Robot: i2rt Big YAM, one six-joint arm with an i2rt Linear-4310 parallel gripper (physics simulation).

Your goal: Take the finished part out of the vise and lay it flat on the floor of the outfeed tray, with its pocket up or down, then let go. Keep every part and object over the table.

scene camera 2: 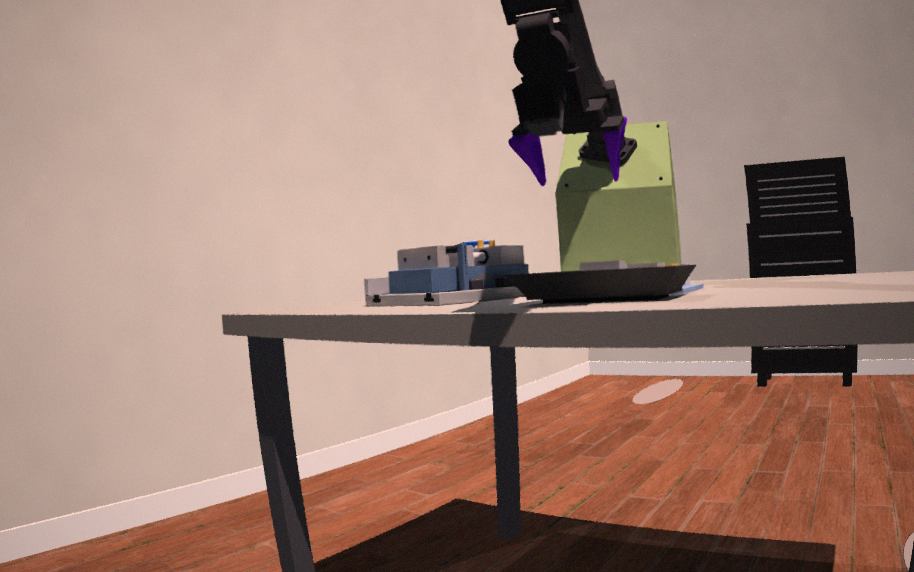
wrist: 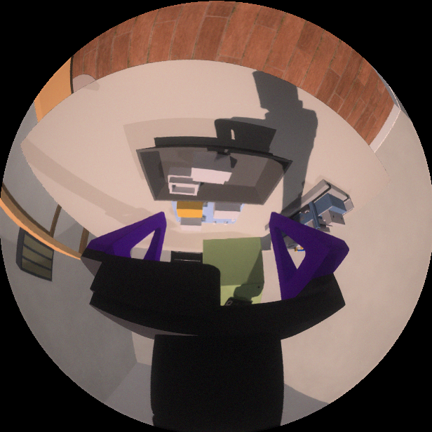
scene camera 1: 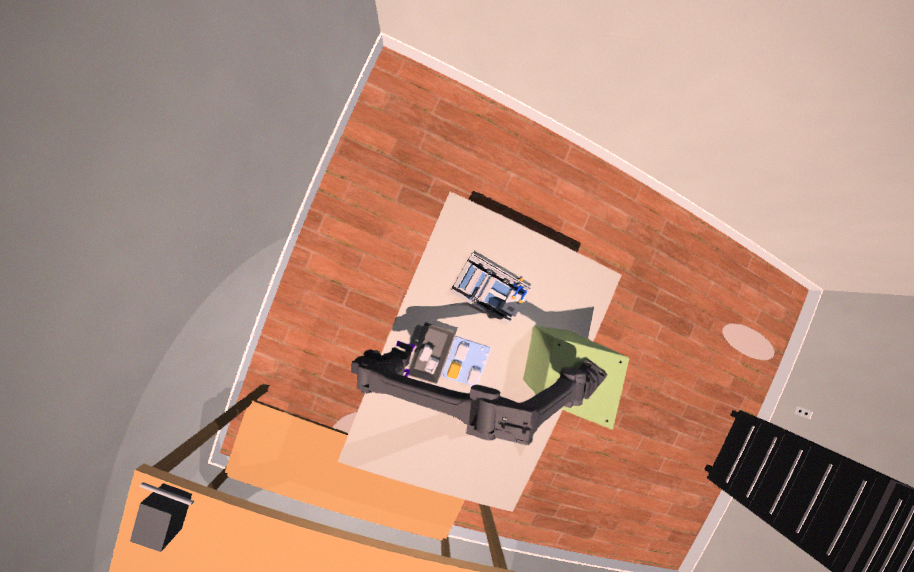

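Seen in the pictures: gripper, between the fingertips: (scene camera 2: 580,182) (scene camera 1: 411,357); arm's base, origin of its link: (scene camera 1: 587,378).
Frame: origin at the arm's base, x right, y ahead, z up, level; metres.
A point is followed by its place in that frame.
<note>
My gripper (scene camera 1: 405,359) {x -0.364, y 0.514, z -0.158 m} (scene camera 2: 579,180) {x -0.364, y 0.514, z -0.158 m} (wrist: 217,217) is wide open and empty, above the dark grey outfeed tray (scene camera 1: 441,340) {x -0.265, y 0.435, z -0.299 m} (scene camera 2: 606,286) {x -0.371, y 0.485, z -0.291 m} (wrist: 250,187). In the tray a pale block (scene camera 1: 425,352) {x -0.339, y 0.464, z -0.258 m} (wrist: 211,175) lies with a plain face up, low between the walls. Beside it is a second pale block (scene camera 1: 432,366) {x -0.373, y 0.396, z -0.278 m} (wrist: 184,190) with a rectangular pocket showing in the wrist view; whether they touch is unclear. The blue and grey vise (scene camera 1: 498,290) {x 0.056, y 0.395, z -0.251 m} (scene camera 2: 428,279) {x -0.034, y 0.532, z -0.270 m} (wrist: 327,206) stands apart from the gripper; I cannot make out a part between its jaws.
A light blue plate (scene camera 1: 479,354) {x -0.210, y 0.260, z -0.304 m} (scene camera 2: 692,288) {x -0.369, y 0.265, z -0.307 m} beside the tray bears a yellow block (scene camera 1: 454,368) {x -0.320, y 0.319, z -0.267 m} (wrist: 190,209) and pale blocks (scene camera 1: 461,350) {x -0.240, y 0.347, z -0.267 m} (wrist: 227,209). A green box (scene camera 1: 593,397) {x -0.039, y -0.050, z 0.023 m} (scene camera 2: 616,232) {x -0.066, y 0.081, z -0.195 m} (wrist: 232,260) stands at the table's side, under the arm's base.
</note>
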